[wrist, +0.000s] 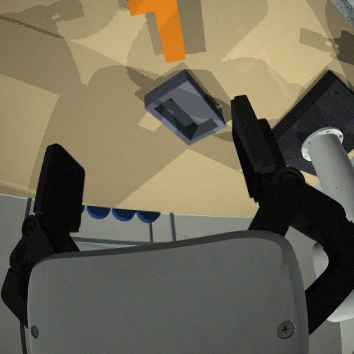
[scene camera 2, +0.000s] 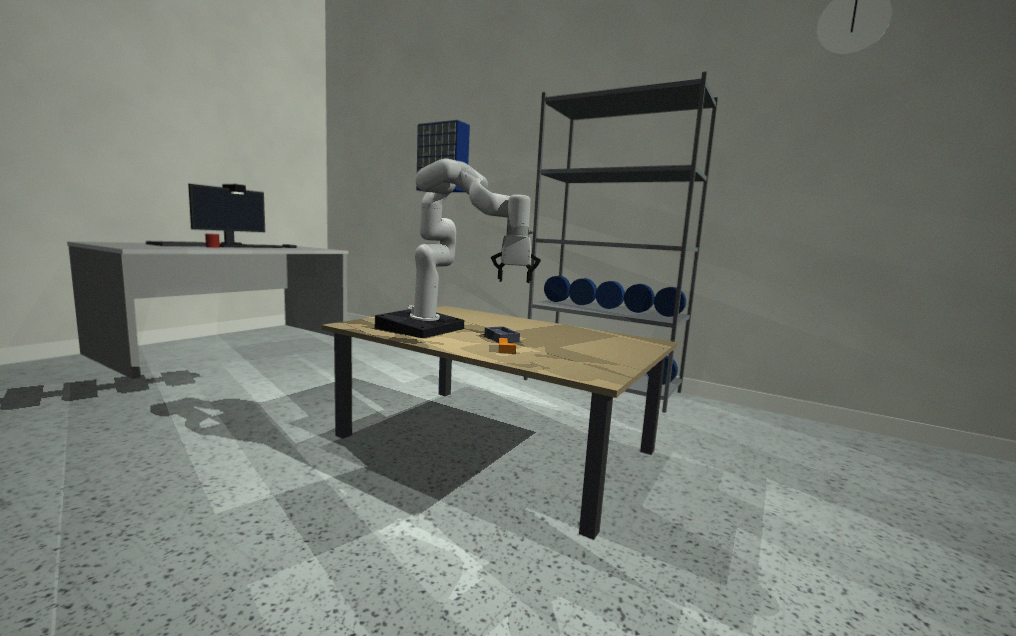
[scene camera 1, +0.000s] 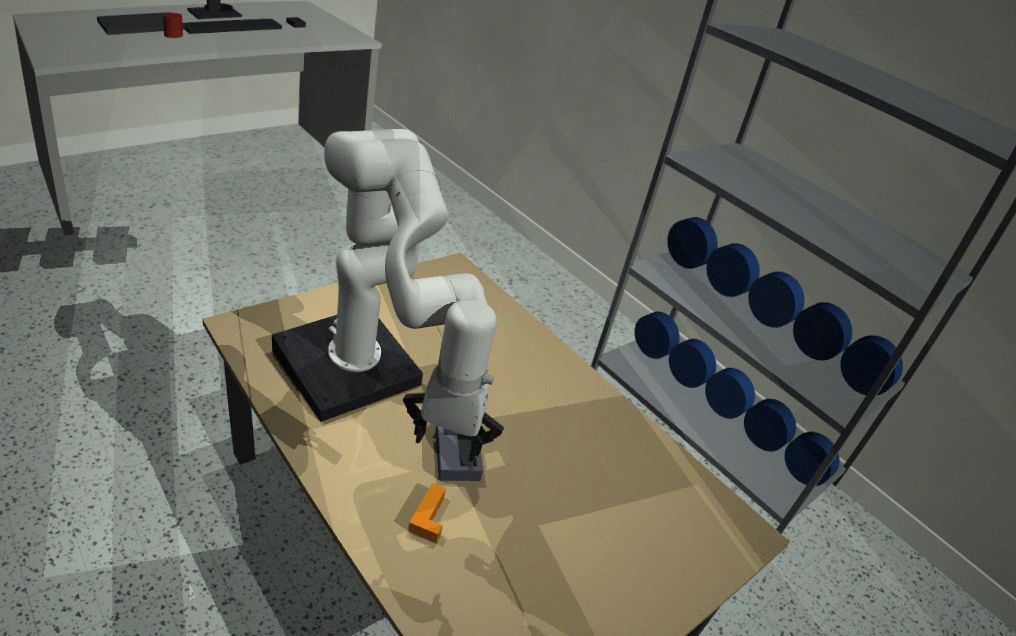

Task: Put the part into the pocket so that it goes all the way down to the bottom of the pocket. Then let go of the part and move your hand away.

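Places are measured from the arm's base along level axes (x ahead, y left, z up), in millimetres.
Where they show: gripper, fingertip midpoint: [wrist: 144, 135] [scene camera 2: 514, 282] [scene camera 1: 446, 446]; arm's base at its link origin: [wrist: 321, 142] [scene camera 2: 424, 317] [scene camera 1: 354, 352].
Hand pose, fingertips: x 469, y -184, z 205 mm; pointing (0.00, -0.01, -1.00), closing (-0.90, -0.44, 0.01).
Observation:
Each offset is from my fingertips to the top centre of the thing. Level surfaces: height alone.
The orange L-shaped part @(dx -24, dy +30, dz -222 mm) [scene camera 1: 427, 510] [scene camera 2: 507, 347] [wrist: 170, 35] lies flat on the table, apart from the pocket block; its upper end is cut off in the wrist view. The grey-blue block @(dx -108, dy +183, dz -215 mm) [scene camera 1: 458, 474] [scene camera 2: 511, 339] [wrist: 187, 95] has an L-shaped pocket in its top, with no part in it. It sits between the orange part and the robot's base. My gripper [scene camera 1: 446, 450] [scene camera 2: 515, 279] [wrist: 144, 135] is wide open and empty, pointing down. It hangs high above the table, over the area of the block, and touches neither object.
The wooden table @(dz -252 mm) [scene camera 1: 599, 450] [scene camera 2: 592, 345] carries the black base plate [scene camera 1: 337, 397] [scene camera 2: 419, 324] [wrist: 310, 115] behind the block. A shelf rack [scene camera 1: 817, 217] [scene camera 2: 629, 101] with blue discs stands beyond the table. A grey desk [scene camera 1: 224, 52] [scene camera 2: 206, 273] stands farther off.

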